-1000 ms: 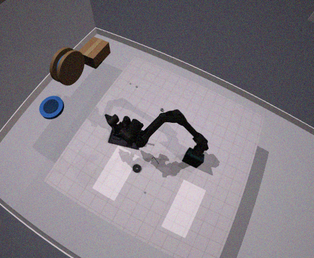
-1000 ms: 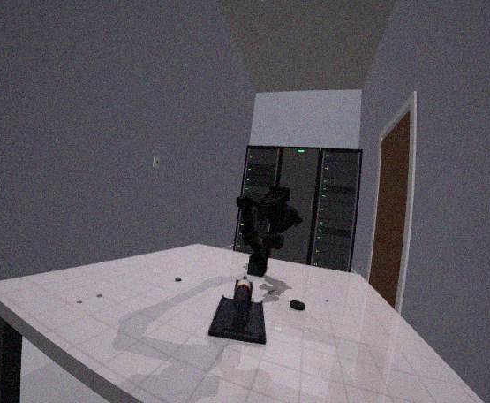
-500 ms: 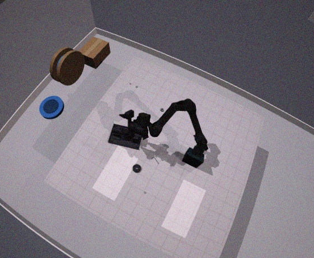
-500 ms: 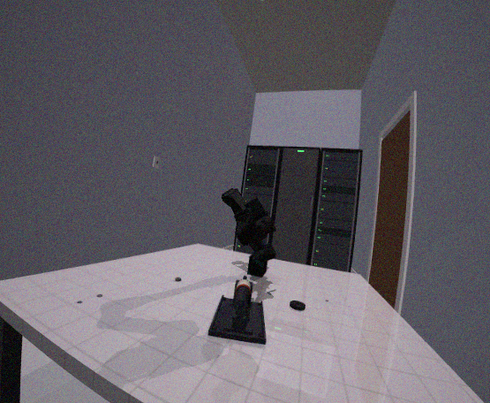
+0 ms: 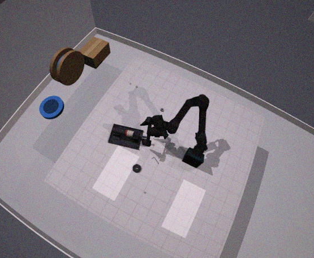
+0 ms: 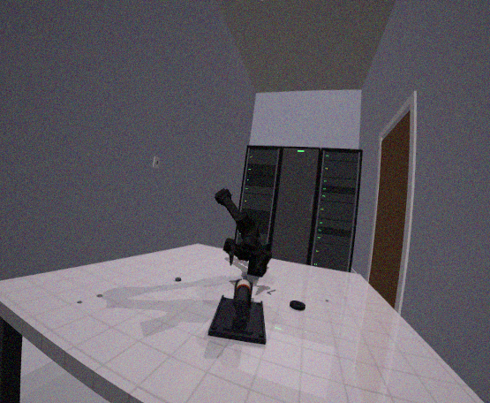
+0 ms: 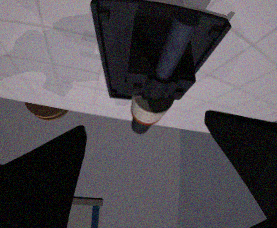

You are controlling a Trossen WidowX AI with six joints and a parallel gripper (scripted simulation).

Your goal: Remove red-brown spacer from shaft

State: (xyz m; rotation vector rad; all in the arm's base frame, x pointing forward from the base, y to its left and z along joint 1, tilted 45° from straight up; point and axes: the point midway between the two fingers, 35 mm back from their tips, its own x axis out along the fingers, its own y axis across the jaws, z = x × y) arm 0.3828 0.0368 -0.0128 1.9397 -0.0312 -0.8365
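The grey shaft is 5 cm below my gripper tip, 4 cm ahead of it and 2 cm to the left of it. Also, from my gripper tip: dark fixture plate: 10 cm ahead, 8 cm below, 4 cm to the left; red-brown spacer: 8 cm ahead, 5 cm below, 3 cm to the left; bent key: 17 cm behind, 12 cm below, 9 cm to the left.
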